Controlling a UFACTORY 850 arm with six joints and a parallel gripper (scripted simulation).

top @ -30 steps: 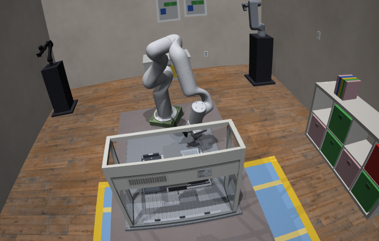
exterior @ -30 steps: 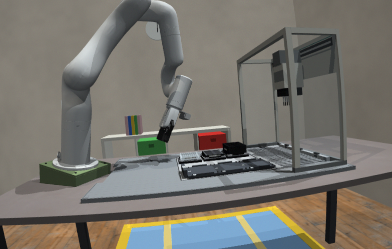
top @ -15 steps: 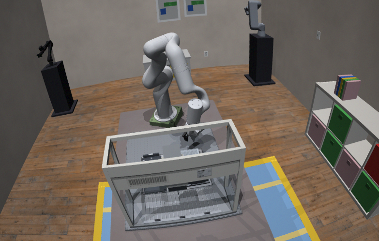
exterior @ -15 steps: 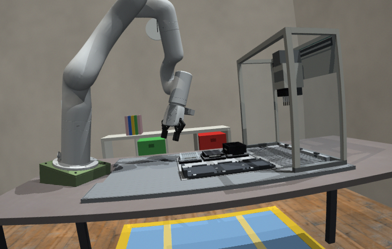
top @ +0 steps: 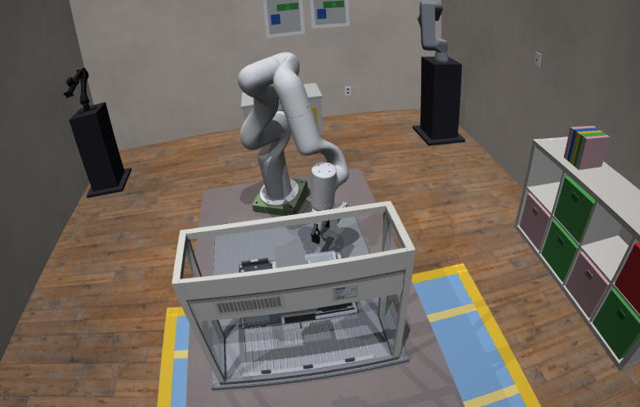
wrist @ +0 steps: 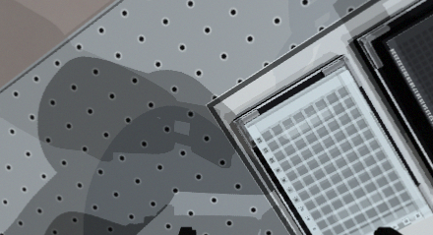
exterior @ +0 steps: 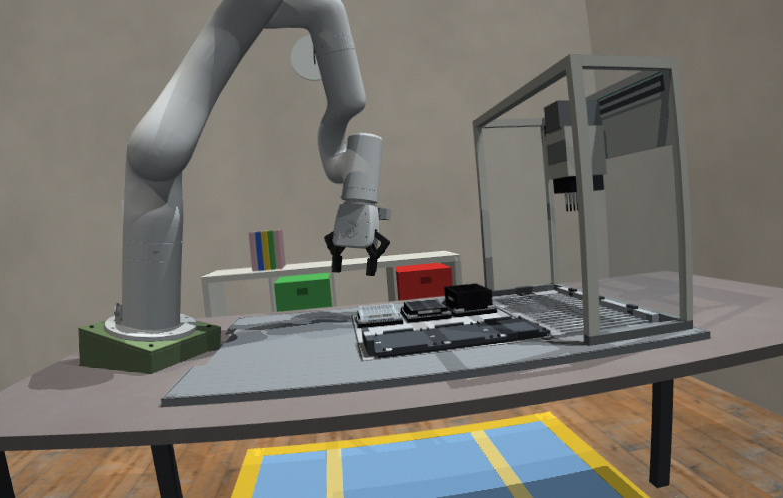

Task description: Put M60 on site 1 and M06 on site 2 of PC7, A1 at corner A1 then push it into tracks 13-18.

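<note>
Now: hand 10 cm above the 96-well plate M06, 5 cm short of it and 2 cm to the left of it. Also, from my hand: nest S2 (16 cm ahead, 12 cm below, 2 cm to the right); then nest S1 (12 cm below, 5 cm ahead, 2 cm to the right); then carrier PC7 (27 cm to the right, 16 cm ahead, 10 cm below).
</note>
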